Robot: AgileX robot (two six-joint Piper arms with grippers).
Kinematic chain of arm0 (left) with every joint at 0, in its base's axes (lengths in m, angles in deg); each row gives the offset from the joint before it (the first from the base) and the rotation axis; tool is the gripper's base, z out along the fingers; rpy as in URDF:
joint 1: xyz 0 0 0.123 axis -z
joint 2: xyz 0 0 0 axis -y
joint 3: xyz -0.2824 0 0.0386 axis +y
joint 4: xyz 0.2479 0 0.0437 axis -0.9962 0 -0.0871
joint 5: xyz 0 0 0 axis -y
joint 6: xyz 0.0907 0 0.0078 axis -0.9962 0 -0.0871
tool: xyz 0 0 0 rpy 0 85 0
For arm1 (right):
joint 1: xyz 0 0 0.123 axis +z
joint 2: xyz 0 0 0 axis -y
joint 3: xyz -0.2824 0 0.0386 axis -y
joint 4: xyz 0.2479 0 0.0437 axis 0.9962 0 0.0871
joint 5: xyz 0 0 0 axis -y
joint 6: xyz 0.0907 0 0.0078 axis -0.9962 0 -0.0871
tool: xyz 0 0 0 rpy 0 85 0
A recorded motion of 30 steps. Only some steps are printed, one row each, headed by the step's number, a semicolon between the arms.
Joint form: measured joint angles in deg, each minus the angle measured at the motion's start. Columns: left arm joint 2, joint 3, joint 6, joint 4, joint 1, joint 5; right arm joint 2, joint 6, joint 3, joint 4, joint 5, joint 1.
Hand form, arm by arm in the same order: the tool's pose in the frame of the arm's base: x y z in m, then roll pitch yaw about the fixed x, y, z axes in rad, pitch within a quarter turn. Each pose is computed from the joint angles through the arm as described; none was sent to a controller.
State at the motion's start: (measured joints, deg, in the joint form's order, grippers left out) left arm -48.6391 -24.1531 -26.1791 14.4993 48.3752 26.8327; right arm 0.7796 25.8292 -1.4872 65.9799 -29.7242 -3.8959
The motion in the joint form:
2: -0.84 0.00 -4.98 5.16 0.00 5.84; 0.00 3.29 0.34 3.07 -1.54 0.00
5: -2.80 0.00 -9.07 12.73 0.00 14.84; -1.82 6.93 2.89 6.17 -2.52 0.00
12: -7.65 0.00 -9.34 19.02 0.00 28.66; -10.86 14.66 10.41 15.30 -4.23 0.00
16: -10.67 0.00 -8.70 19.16 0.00 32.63; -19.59 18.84 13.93 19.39 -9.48 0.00
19: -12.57 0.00 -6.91 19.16 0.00 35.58; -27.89 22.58 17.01 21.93 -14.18 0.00
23: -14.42 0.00 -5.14 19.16 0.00 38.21; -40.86 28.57 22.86 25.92 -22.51 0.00
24: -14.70 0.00 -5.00 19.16 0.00 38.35; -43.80 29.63 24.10 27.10 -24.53 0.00
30: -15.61 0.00 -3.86 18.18 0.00 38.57; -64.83 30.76 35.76 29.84 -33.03 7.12
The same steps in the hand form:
2: 0.1296 -0.1210 0.3129 0.8544 1.2863 0.2162; 0.0470 0.0411 0.1893 1.7488 0.8567 2.1476
5: 0.1388 -0.1146 0.3170 0.5298 1.2602 0.0280; 0.0470 0.0432 0.2043 1.7029 0.8816 2.1398
12: 0.1525 -0.1093 0.3165 0.1755 1.2041 -0.1487; 0.0565 0.0466 0.2465 1.6156 0.8698 2.1222
16: 0.1585 -0.1130 0.3116 0.1722 1.1917 -0.1210; 0.0704 0.0528 0.2602 1.6734 0.8245 2.2617
19: 0.1619 -0.1149 0.3090 0.1093 1.1791 -0.1664; 0.0867 0.0574 0.2693 1.7238 0.7852 2.3826
23: 0.1651 -0.1170 0.3060 0.0548 1.1685 -0.2072; 0.1169 0.0642 0.2854 1.7325 0.7328 2.5318
24: 0.1656 -0.1175 0.3052 0.0550 1.1705 -0.2069; 0.1244 0.0656 0.2881 1.7209 0.7122 2.5552
30: 0.1669 -0.1206 0.3030 0.0588 1.1728 -0.2191; 0.1844 0.0911 0.2987 1.7005 0.5534 2.7925

